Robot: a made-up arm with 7 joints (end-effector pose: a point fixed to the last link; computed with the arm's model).
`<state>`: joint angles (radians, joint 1 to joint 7).
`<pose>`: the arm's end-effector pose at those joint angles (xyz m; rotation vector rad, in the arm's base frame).
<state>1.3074 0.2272 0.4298 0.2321 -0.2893 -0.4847 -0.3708</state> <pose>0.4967 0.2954 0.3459 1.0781 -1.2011 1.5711</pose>
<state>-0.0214 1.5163 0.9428 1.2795 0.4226 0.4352 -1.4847</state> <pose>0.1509 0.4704 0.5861 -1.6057 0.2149 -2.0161</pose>
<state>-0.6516 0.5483 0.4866 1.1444 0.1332 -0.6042 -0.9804</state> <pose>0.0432 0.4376 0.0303 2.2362 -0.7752 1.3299</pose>
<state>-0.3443 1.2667 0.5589 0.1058 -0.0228 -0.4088 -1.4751</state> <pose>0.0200 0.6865 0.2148 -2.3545 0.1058 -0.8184</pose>
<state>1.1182 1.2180 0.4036 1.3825 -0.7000 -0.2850 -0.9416</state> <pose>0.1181 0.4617 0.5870 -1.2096 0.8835 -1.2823</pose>
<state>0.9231 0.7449 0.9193 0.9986 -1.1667 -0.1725 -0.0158</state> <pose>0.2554 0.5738 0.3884 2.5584 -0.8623 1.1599</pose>
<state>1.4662 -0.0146 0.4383 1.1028 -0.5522 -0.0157 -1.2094</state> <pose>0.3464 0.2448 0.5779 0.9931 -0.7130 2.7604</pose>
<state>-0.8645 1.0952 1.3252 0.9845 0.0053 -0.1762 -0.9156</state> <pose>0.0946 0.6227 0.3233 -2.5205 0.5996 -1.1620</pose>
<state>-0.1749 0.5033 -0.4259 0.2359 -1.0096 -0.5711 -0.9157</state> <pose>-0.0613 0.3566 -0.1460 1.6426 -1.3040 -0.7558</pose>
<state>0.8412 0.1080 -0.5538 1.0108 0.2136 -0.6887 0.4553</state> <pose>0.3691 0.0352 0.2448 0.1783 -2.2390 0.1461</pose>
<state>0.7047 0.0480 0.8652 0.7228 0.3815 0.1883 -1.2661</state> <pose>0.3695 0.3798 0.1351 1.0938 0.8911 1.7493</pose>
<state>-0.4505 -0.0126 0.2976 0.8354 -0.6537 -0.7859 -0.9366</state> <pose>-0.0048 0.1905 -0.1240 1.8175 -0.8726 0.7661</pose>
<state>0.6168 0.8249 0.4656 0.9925 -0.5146 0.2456 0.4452</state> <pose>0.3202 0.4987 0.3206 1.8804 -0.8261 0.5483</pose>
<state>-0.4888 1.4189 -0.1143 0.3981 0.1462 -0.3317 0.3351</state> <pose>0.0553 0.6504 0.1582 1.9194 -0.2116 -0.6864</pose>
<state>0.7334 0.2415 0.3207 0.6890 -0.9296 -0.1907 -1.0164</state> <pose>0.4240 0.2982 0.1623 2.3047 -1.2012 1.3665</pose>
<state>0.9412 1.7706 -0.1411 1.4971 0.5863 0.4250 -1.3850</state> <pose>0.1134 0.3975 0.5963 -1.6693 0.6414 -1.8989</pose>
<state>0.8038 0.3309 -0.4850 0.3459 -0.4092 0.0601 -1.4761</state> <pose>0.4138 0.2455 0.0783 2.6819 -1.1523 1.1363</pose>
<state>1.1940 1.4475 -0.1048 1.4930 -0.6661 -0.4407 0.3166</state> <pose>0.1788 0.4312 0.5444 -2.2714 1.4687 0.2317</pose>
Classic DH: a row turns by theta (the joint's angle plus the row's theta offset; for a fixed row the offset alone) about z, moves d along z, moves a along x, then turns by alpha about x. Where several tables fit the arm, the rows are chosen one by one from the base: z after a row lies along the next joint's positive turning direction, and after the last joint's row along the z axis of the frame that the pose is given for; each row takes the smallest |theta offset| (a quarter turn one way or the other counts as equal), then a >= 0, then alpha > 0; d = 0 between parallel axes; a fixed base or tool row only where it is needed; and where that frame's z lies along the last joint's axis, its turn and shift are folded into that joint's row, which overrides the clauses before.
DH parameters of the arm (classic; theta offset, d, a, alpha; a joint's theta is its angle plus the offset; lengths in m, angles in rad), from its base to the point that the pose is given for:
base (fixed): 0 0.351 -0.027 1.5708
joint 1: 1.5708 -0.168 0.008 1.5708
joint 2: -1.5708 -0.002 0.017 -1.5708
joint 3: -1.5708 -0.28 0.001 1.5708
joint 4: 0 0.016 0.023 -1.5708
joint 5: 0 -0.28 0.023 -1.5708
joint 6: -1.5708 -0.036 0.025 1.5708
joint 7: 0.4979 -0.0245 -0.0267 1.7391
tool (fixed): -1.7871 -0.0032 0 0

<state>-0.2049 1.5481 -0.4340 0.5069 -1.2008 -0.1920 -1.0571</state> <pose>0.0565 0.6723 0.2215 -1.8472 1.2731 1.6923</pose>
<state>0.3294 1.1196 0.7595 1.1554 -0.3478 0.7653 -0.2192</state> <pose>0.2139 0.5639 0.4379 2.4046 -0.0576 1.3568</pose>
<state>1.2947 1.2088 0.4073 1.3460 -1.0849 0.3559 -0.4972</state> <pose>0.0978 0.4999 0.6167 -1.8870 0.1235 -1.3759</pose>
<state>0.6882 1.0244 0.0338 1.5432 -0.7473 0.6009 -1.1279</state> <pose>0.2912 0.3588 0.4225 -1.8476 0.6299 -1.1971</pose>
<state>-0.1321 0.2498 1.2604 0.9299 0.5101 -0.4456 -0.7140</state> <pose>0.0283 0.5156 0.0445 1.6114 0.3487 2.5403</pose>
